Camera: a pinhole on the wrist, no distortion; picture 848 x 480 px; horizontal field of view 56.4 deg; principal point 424.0 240.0 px. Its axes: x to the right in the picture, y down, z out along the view. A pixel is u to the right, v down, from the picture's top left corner.
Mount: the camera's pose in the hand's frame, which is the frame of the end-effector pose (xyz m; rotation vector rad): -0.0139 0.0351 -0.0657 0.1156 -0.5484 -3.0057
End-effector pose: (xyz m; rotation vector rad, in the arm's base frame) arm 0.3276 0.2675 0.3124 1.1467 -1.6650 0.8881
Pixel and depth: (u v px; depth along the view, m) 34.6 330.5 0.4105
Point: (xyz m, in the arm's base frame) 0.0620 -0.0425 0.3298
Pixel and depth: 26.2 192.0 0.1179
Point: 0.2257 0.2441 0.3232
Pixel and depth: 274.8 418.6 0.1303
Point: 0.2564 0.2235 0.2867
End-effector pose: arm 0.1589 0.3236 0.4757 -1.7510 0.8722 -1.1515
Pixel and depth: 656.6 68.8 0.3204
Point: 0.2820 0.4206 0.1973
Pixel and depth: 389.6 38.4 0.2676
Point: 0.2798 0.3165 0.2536
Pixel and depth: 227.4 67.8 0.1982
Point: 0.2490 0.2800 0.3213
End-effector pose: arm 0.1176 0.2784 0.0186 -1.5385 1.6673 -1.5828
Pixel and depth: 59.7 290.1 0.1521
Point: 0.1357 0.1833 -0.0643
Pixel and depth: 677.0 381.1 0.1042
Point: 0.1439 0.2972 -0.0581
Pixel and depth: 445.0 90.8 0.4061
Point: 0.2699 0.1467 -0.3075
